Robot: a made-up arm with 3 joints. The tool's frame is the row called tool. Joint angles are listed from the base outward. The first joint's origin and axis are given. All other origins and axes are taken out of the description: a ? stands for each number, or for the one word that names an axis. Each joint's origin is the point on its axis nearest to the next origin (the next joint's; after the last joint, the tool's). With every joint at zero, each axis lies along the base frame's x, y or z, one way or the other. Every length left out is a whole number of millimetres.
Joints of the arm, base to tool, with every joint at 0 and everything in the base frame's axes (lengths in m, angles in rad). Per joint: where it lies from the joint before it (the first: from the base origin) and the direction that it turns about. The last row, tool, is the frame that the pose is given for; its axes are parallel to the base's.
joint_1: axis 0 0 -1 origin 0 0 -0.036
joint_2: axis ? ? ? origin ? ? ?
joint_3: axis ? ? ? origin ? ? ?
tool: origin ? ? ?
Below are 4 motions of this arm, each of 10 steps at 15 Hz.
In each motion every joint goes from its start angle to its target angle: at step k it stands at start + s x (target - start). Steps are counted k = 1, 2, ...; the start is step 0. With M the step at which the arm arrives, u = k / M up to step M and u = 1 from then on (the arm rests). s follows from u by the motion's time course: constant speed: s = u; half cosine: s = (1 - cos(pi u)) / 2; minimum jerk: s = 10 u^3 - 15 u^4 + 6 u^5.
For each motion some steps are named. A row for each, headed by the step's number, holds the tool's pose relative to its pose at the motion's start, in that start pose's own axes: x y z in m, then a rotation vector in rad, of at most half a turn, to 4 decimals.
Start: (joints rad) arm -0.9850 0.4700 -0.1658
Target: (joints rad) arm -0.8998 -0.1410 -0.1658
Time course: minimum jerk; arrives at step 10
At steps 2, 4, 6, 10:
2: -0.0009 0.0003 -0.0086 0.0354 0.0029 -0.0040
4: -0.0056 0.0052 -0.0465 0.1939 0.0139 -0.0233
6: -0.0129 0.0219 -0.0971 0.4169 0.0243 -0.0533
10: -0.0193 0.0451 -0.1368 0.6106 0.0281 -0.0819

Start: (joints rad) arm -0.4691 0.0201 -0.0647
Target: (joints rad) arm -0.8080 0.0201 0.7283
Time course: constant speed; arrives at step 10
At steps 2, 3, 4, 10:
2: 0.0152 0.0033 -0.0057 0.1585 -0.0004 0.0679
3: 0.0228 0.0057 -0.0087 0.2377 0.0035 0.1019
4: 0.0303 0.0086 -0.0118 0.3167 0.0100 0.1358
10: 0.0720 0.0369 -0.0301 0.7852 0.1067 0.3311

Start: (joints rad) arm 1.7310 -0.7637 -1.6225
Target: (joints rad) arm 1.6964 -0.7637 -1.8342
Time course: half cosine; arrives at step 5
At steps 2, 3, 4, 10:
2: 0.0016 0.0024 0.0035 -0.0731 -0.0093 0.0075
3: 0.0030 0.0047 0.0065 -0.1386 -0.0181 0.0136
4: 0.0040 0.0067 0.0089 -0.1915 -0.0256 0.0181
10: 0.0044 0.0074 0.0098 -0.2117 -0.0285 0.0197

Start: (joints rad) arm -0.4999 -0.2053 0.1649
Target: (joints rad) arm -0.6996 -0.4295 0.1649
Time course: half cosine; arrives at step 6
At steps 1, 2, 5, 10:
1: 0.0030 0.0003 -0.0040 0.0150 0.0049 0.0124
2: 0.0111 0.0016 -0.0150 0.0560 0.0194 0.0460
5: 0.0382 0.0123 -0.0573 0.2086 0.0853 0.1660
10: 0.0405 0.0138 -0.0616 0.2235 0.0928 0.1773

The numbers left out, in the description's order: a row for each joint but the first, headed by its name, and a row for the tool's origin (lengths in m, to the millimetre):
joint_2: axis -1 0 0, xyz 0.085 0.013 0
joint_3: axis 1 0 0, xyz 0 -0.201 -0.002
tool: xyz 0 -0.038 0.022

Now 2 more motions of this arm.
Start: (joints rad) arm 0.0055 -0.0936 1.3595
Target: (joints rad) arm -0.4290 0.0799 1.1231
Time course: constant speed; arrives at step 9
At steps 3, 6, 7, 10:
3: 0.0307 0.0165 -0.0073 -0.1364 0.1424 0.0268
6: 0.0601 0.0342 -0.0201 -0.2713 0.2812 0.0731
7: 0.0694 0.0404 -0.0256 -0.3158 0.3264 0.0928
10: 0.0871 0.0531 -0.0384 -0.4034 0.4149 0.1387

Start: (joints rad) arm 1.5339 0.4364 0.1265
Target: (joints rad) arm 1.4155 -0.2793 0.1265
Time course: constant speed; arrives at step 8
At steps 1, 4, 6, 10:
1: 0.0031 -0.0019 -0.0210 0.0895 -0.0039 0.0143
4: 0.0133 0.0043 -0.0845 0.3577 -0.0078 0.0590
6: 0.0200 0.0183 -0.1253 0.5364 -0.0037 0.0898
10: 0.0258 0.0396 -0.1635 0.7148 0.0058 0.1208

